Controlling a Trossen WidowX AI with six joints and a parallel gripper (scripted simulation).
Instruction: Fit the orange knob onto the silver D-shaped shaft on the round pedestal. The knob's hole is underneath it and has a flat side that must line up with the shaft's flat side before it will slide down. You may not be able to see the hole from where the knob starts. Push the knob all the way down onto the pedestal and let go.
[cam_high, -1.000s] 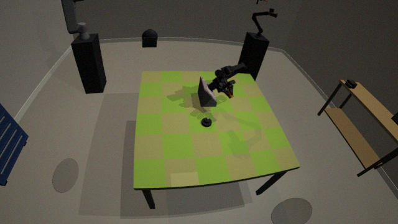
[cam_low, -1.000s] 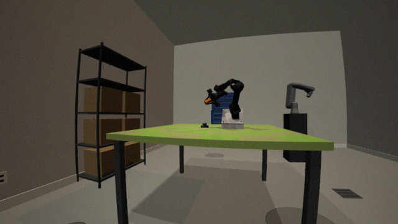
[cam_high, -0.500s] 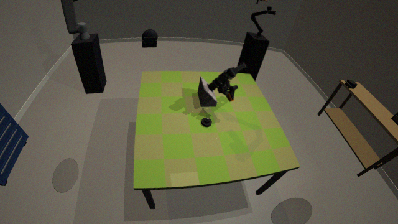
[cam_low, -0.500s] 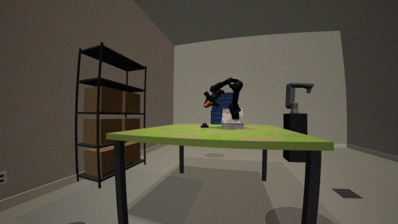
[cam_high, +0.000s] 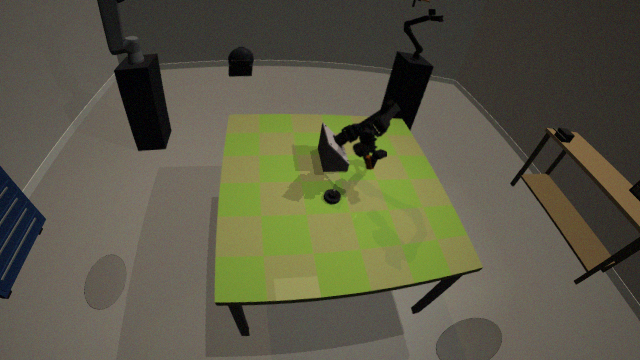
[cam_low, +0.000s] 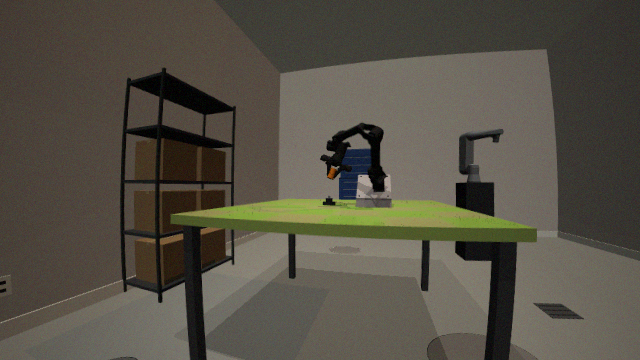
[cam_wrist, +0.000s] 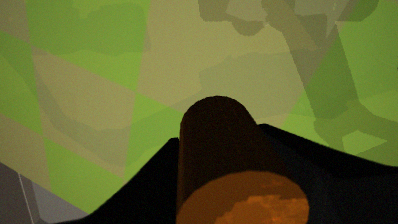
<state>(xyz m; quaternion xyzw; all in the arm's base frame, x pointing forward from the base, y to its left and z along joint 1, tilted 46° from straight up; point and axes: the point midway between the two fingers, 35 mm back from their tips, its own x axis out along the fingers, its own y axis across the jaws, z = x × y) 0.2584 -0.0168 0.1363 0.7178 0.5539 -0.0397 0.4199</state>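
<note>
Right now my gripper tip is 1 cm past the orange knob, 1 cm to the left of it and 3 cm below it. Round my gripper tip: round pedestal (4 cm ahead, 18 cm to the right, 14 cm below).
</note>
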